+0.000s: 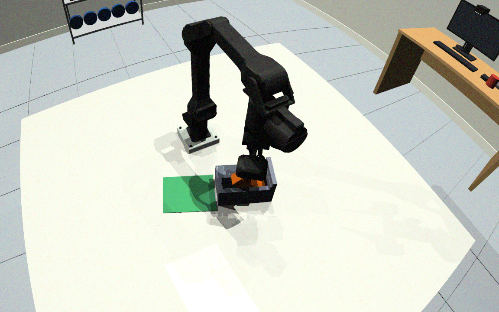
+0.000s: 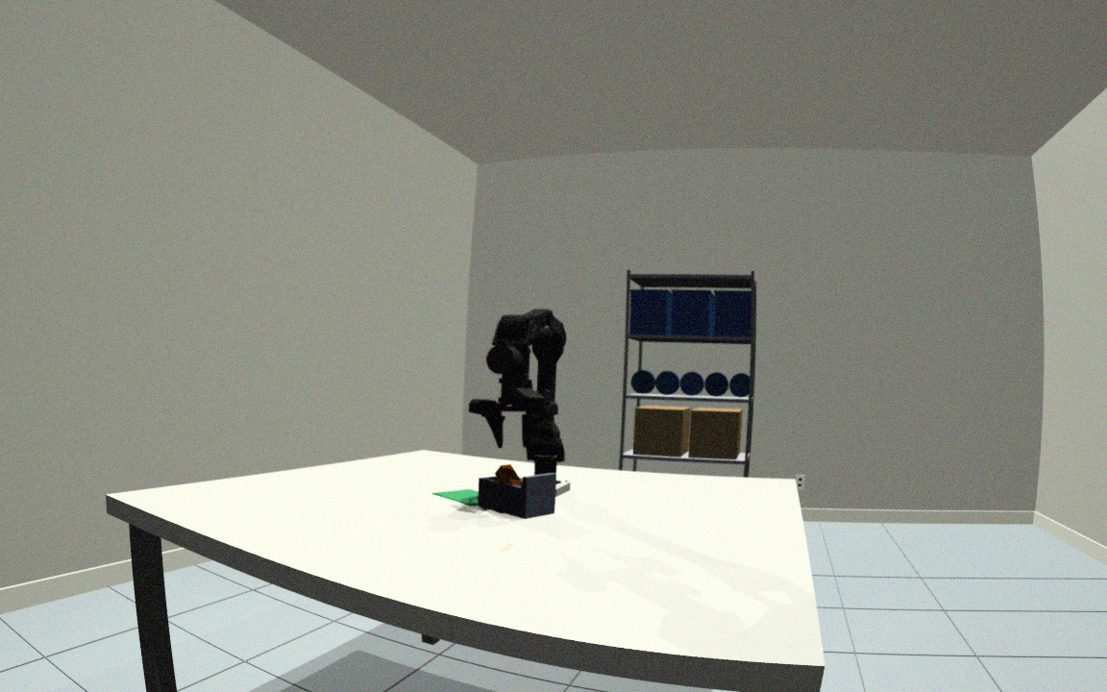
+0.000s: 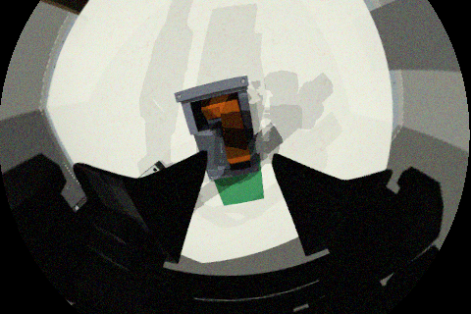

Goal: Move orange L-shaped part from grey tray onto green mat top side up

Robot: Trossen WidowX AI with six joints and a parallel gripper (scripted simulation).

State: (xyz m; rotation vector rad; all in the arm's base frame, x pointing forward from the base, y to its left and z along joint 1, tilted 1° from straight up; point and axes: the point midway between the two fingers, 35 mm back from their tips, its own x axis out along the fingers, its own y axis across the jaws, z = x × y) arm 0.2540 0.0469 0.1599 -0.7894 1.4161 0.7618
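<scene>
My gripper tip is now 10 mm past the orange L-shaped part, 20 mm to the right of it and 100 mm above it. The rest, counted from my gripper tip: green mat (70 mm behind, 150 mm to the right, 160 mm below).
</scene>
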